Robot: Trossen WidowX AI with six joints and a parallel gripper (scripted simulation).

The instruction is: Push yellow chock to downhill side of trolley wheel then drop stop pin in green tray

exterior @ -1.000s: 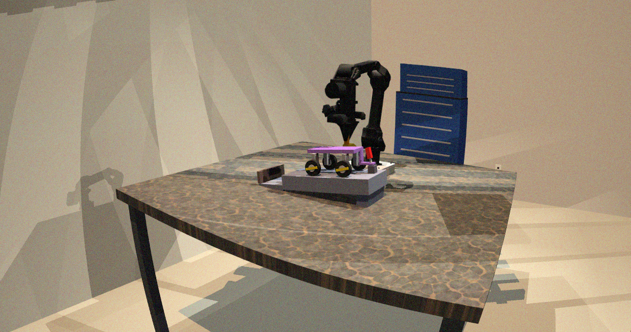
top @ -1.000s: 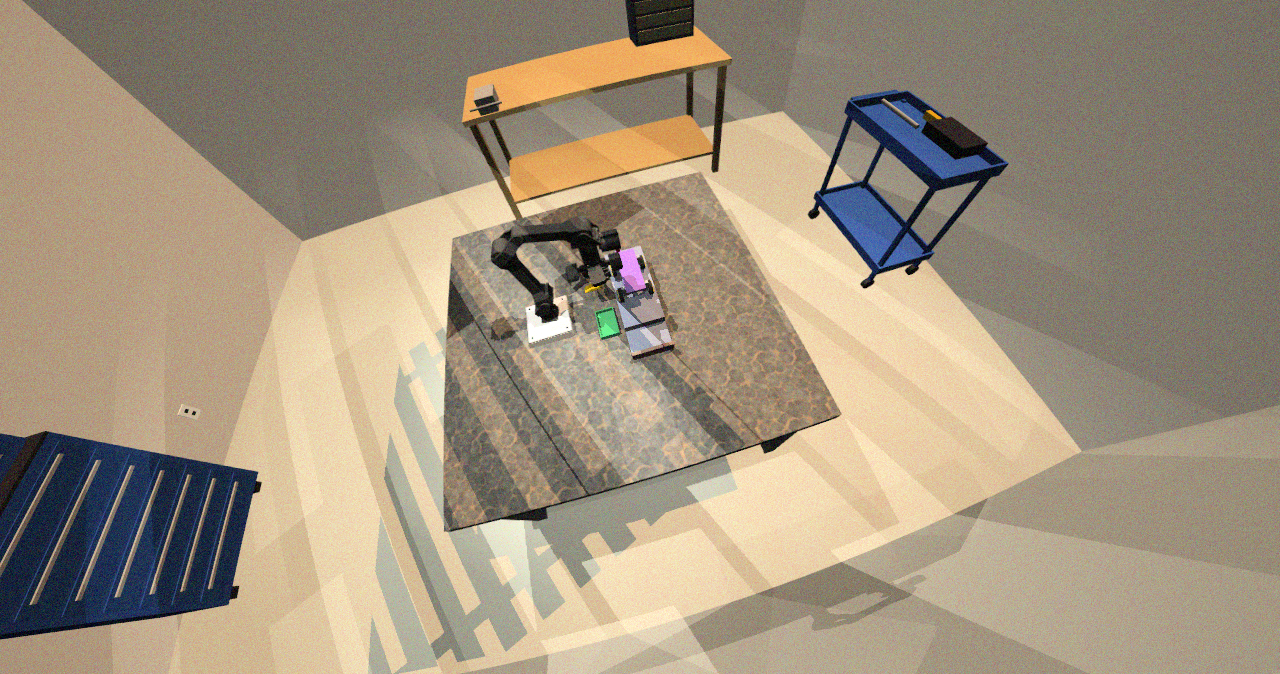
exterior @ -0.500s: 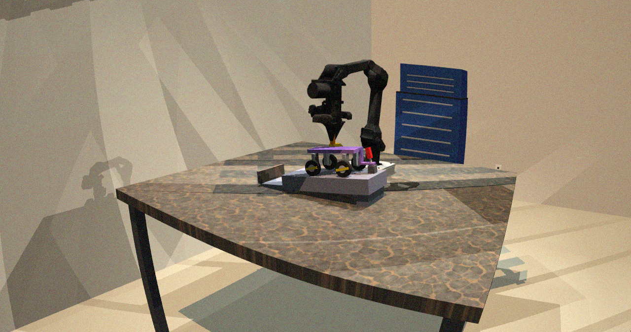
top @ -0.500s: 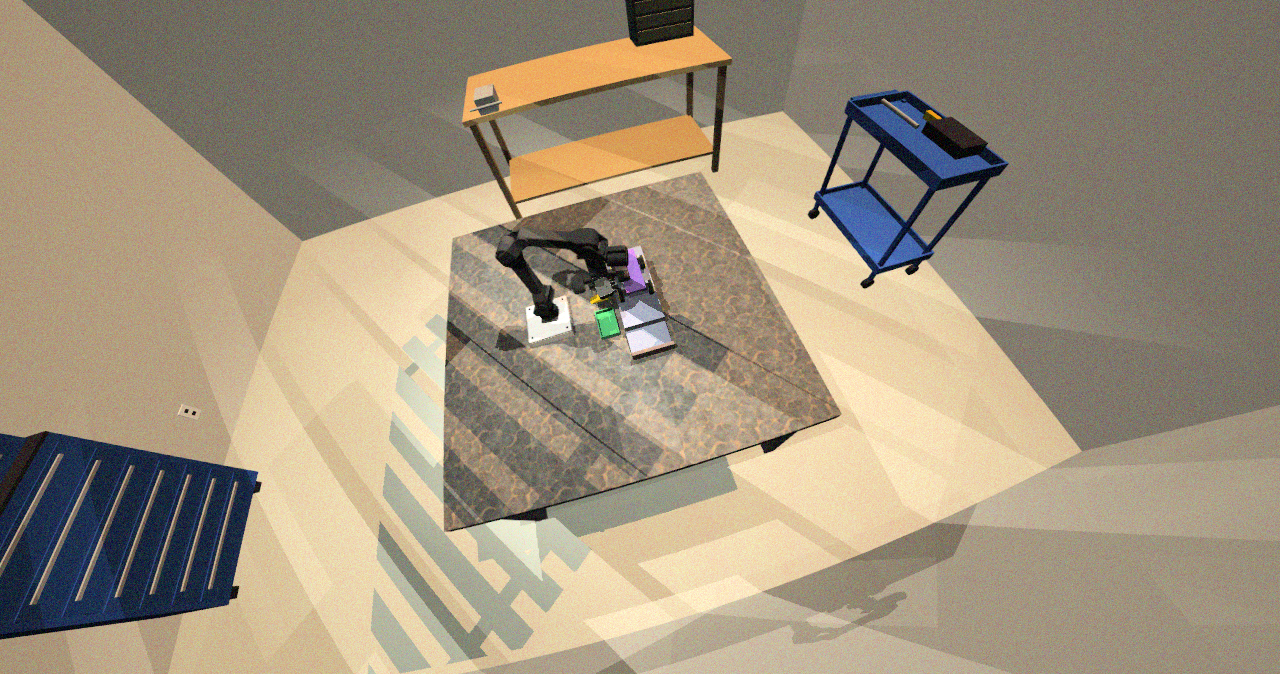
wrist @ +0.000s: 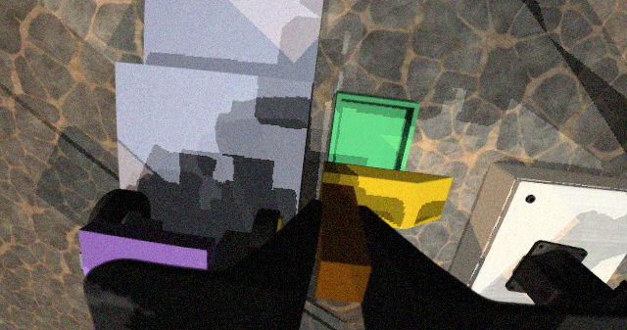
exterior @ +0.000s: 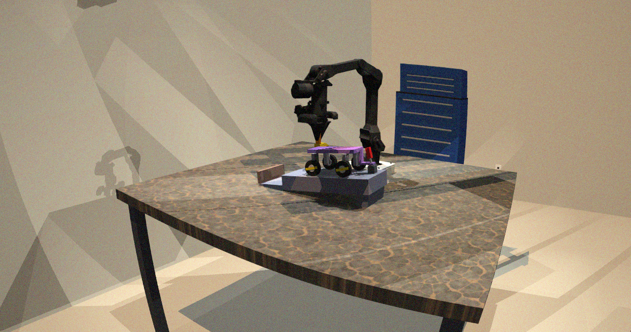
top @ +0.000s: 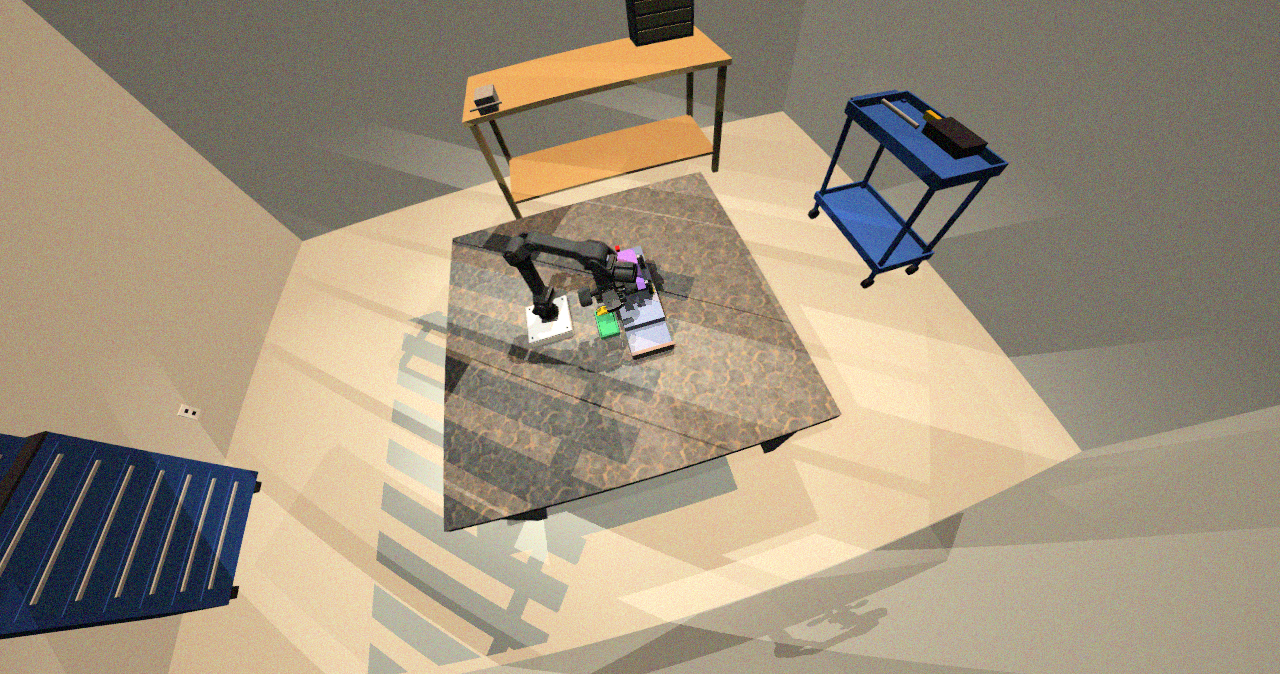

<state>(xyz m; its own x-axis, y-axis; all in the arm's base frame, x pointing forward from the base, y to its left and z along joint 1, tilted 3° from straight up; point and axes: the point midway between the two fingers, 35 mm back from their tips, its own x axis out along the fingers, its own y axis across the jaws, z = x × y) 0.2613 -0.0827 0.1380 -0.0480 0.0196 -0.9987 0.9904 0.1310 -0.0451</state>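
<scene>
My gripper tip is now 40 mm short of the red-headed stop pin, 250 mm to the right of it and 20 mm above it. Also, from my gripper tip: yellow chock (20 mm behind, 10 mm below); green tray (40 mm behind, 20 mm to the left, 170 mm below); trolley (80 mm ahead, 140 mm to the left, 40 mm below).
</scene>
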